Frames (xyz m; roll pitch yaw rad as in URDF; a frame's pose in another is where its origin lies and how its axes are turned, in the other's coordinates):
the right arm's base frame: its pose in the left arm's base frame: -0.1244 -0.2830 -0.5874 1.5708 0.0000 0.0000
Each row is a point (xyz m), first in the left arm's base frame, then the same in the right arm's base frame.
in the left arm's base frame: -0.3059 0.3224 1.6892
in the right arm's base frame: -0.1815 2.2766 -0.6054
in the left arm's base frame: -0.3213 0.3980 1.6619
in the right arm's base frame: -0.1969 2.2493 -0.6810
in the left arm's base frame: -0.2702 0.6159 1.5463
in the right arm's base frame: -0.1458 2.1337 -0.8989
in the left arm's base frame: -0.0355 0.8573 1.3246
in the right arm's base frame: 0.0889 1.9120 -1.1403
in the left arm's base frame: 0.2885 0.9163 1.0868
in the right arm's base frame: 0.4129 1.6742 -1.1993
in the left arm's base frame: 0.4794 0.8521 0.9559
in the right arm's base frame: 0.6038 1.5433 -1.1351
